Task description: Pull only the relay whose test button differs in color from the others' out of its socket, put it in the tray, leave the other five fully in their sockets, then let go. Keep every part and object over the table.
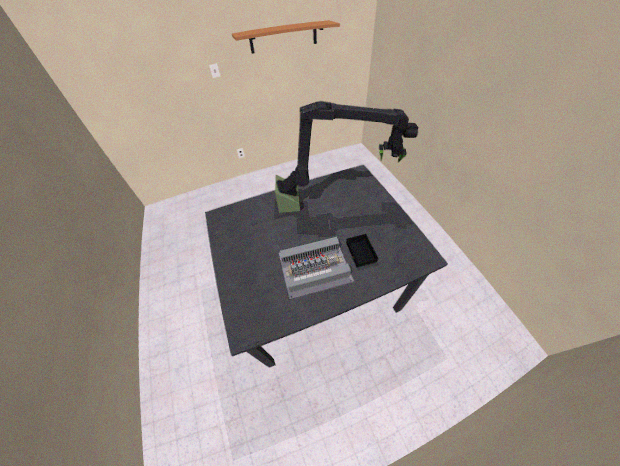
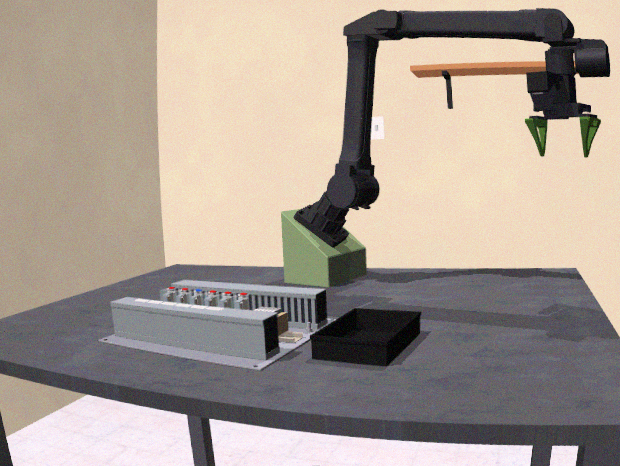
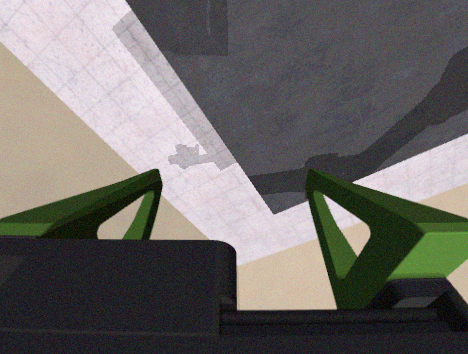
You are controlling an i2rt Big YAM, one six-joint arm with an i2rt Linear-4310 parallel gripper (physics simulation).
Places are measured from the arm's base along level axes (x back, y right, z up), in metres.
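Pixels of known places: gripper, between the fingertips: (image 1: 389, 161) (image 2: 563, 157) (image 3: 233, 176); arm's base, origin of its link: (image 1: 286, 188) (image 2: 320, 227).
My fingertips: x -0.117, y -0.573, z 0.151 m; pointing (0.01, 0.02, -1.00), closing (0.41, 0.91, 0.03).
For each thing: its top centre in the pictures, then the offset to it from my fingertips. "pt": a spot on its surface instead. Level surfaces: height alone.
- relay with the blue test button, centre of its top: (image 2: 195, 290) (image 1: 305, 261) dx -0.359, dy +0.584, dz -0.204 m
- rightmost relay, centre of its top: (image 2: 240, 294) dx -0.359, dy +0.493, dz -0.204 m
- black tray, a spot on its surface: (image 2: 350, 349) (image 1: 368, 262) pt dx -0.426, dy +0.280, dz -0.254 m
- grey panel, centre of its top: (image 2: 219, 327) (image 1: 314, 265) dx -0.359, dy +0.541, dz -0.263 m
- tall slotted duct, centre of its top: (image 2: 243, 286) (image 1: 309, 246) dx -0.277, dy +0.541, dz -0.211 m
- dark table, height of its surface: dz -0.274 m
My gripper (image 1: 390, 157) (image 2: 563, 156) (image 3: 233, 176) is open and empty, its green fingertips wide apart, high up at the right and well away from the relays. The relay with the blue test button (image 1: 306, 262) (image 2: 198, 296) stands third from the left in a row in the grey panel. The other relays in the row, such as the rightmost relay (image 2: 243, 300), have red buttons. All stand upright at about the same height; their sockets are largely hidden. The black tray (image 1: 373, 261) (image 2: 350, 349) stands right of the panel and looks empty.
The grey panel (image 1: 320, 289) (image 2: 185, 326) has a tall slotted duct (image 1: 309, 249) (image 2: 320, 306) behind the relays and a closed duct in front. The green arm base (image 1: 287, 202) (image 2: 305, 263) stands at the back of the dark table (image 1: 250, 320) (image 2: 476, 380). A wooden shelf (image 1: 285, 30) (image 2: 481, 69) hangs on the wall.
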